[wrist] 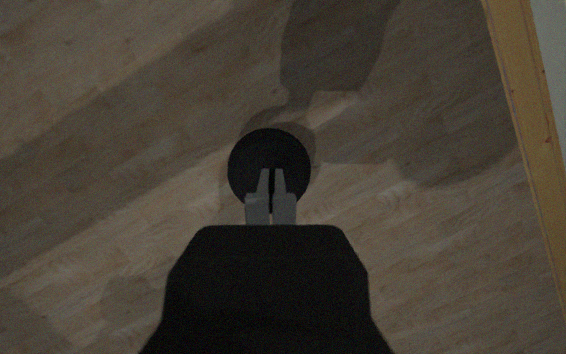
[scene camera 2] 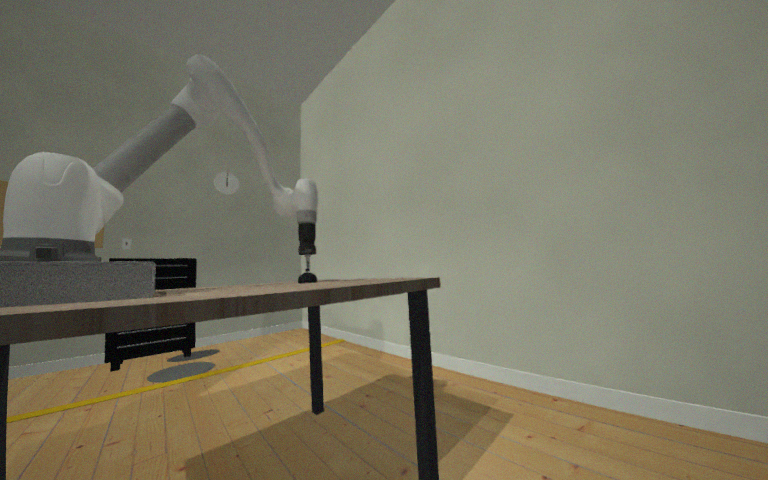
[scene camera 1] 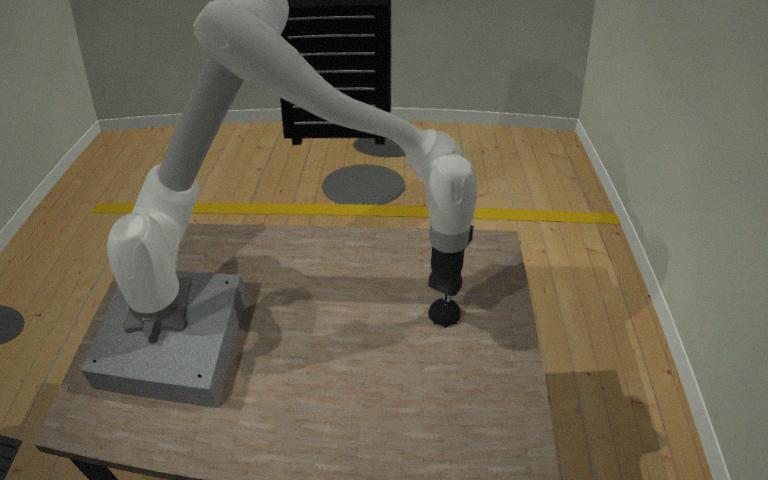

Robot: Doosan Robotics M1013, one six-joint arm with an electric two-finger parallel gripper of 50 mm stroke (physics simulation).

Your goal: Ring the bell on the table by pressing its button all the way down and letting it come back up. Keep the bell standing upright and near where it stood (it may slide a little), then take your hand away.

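Seen in the pictures: gripper, between the fingertips: [wrist: 272,182] [scene camera 2: 308,268] [scene camera 1: 447,299]; arm's base, origin of its link: [scene camera 1: 158,305].
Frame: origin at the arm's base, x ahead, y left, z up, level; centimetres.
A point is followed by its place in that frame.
Observation:
The black domed bell [scene camera 1: 444,314] @[y -4.1, x 74.4, z -5.2 cm] [scene camera 2: 307,278] @[y -4.6, x 72.8, z -6.9 cm] [wrist: 265,147] @[y 1.0, x 76.6, z -5.1 cm] stands upright on the table, towards its right side. My gripper [scene camera 1: 446,300] @[y -1.3, x 75.5, z -2.6 cm] [scene camera 2: 307,271] @[y -1.3, x 75.5, z -2.6 cm] [wrist: 272,182] @[y -1.3, x 75.5, z -2.6 cm] is shut with nothing between its fingers and points straight down over the bell. In both scene views the fingertips are at the top of the dome and appear to touch it at the button. In the wrist view the fingertips overlap the dome and hide its centre. The button itself is too small and covered to make out, so I cannot tell how far down it is.
The wooden table [scene camera 1: 351,396] @[y -24.6, x 49.3, z -8.8 cm] [scene camera 2: 226,300] @[y -48.0, x 25.1, z -9.3 cm] carries the arm's grey base block [scene camera 1: 164,362] @[y -18.7, x 4.7, z -0.7 cm] [scene camera 2: 79,280] @[y -24.9, x 6.0, z -4.6 cm] at the left. The table's right edge lies a little beyond the bell. A black drawer cabinet [scene camera 1: 339,62] [scene camera 2: 150,342] stands behind the table. Shadows fall around the bell.

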